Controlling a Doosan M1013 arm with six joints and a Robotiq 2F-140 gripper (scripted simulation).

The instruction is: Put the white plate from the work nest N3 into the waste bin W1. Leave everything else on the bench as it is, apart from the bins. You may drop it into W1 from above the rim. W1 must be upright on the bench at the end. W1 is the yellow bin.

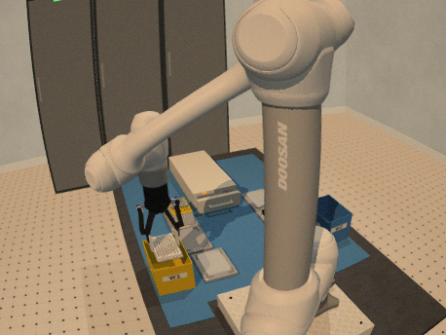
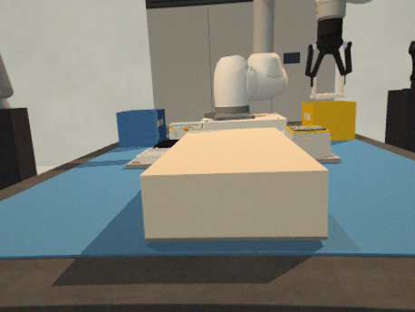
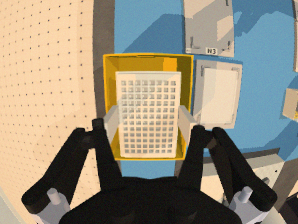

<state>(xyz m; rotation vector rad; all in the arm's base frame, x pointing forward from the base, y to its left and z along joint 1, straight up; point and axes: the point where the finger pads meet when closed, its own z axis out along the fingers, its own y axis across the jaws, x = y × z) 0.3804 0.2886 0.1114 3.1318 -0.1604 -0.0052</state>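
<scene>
My hand is 2 cm above the white plate. From my hand the other things lie so: yellow bin W1: 13 cm below; then flat tray: 17 cm to the right, 15 cm below, 2 cm behind; then yellow well plate: 32 cm ahead, 18 cm to the right, 11 cm below.
</scene>
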